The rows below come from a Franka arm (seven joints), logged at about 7 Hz.
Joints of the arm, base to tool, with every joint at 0 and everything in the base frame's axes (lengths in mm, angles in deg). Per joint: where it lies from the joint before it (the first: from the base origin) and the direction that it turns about. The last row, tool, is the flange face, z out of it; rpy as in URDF.
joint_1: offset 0 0 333 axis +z
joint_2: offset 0 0 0 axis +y
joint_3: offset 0 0 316 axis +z
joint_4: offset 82.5 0 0 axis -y
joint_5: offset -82.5 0 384 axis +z
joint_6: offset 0 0 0 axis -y
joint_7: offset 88 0 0 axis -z
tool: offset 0 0 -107 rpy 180 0 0
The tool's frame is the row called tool.
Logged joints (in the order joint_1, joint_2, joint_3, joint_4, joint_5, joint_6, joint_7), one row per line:
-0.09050, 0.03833, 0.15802, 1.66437, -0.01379, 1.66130, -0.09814
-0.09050, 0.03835, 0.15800, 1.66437, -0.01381, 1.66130, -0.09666
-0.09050, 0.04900, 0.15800, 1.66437, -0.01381, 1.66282, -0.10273
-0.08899, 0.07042, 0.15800, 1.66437, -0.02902, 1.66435, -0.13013
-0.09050, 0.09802, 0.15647, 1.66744, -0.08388, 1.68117, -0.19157
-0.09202, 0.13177, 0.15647, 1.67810, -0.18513, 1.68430, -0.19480
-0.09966, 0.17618, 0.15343, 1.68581, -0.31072, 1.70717, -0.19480
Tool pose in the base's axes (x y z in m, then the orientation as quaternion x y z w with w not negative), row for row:
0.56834, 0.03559, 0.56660, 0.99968, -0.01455, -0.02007, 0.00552
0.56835, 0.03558, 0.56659, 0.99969, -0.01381, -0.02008, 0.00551
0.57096, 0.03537, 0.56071, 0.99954, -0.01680, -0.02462, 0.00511
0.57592, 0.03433, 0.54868, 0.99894, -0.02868, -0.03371, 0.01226
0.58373, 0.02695, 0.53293, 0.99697, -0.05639, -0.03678, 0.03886
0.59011, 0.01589, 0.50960, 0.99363, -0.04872, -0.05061, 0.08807
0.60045, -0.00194, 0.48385, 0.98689, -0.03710, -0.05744, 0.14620
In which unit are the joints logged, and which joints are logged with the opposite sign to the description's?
The joints are logged in radians. Opposite sign: joint_4, joint_7.
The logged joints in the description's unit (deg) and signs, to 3 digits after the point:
-5.185, 2.196, 9.054, -95.361, -0.790, 95.185, 5.623
-5.185, 2.197, 9.053, -95.361, -0.791, 95.185, 5.538
-5.185, 2.807, 9.053, -95.361, -0.791, 95.273, 5.886
-5.099, 4.035, 9.053, -95.361, -1.663, 95.360, 7.456
-5.185, 5.616, 8.965, -95.537, -4.806, 96.324, 10.976
-5.272, 7.550, 8.965, -96.148, -10.607, 96.503, 11.161
-5.710, 10.094, 8.791, -96.590, -17.803, 97.814, 11.161

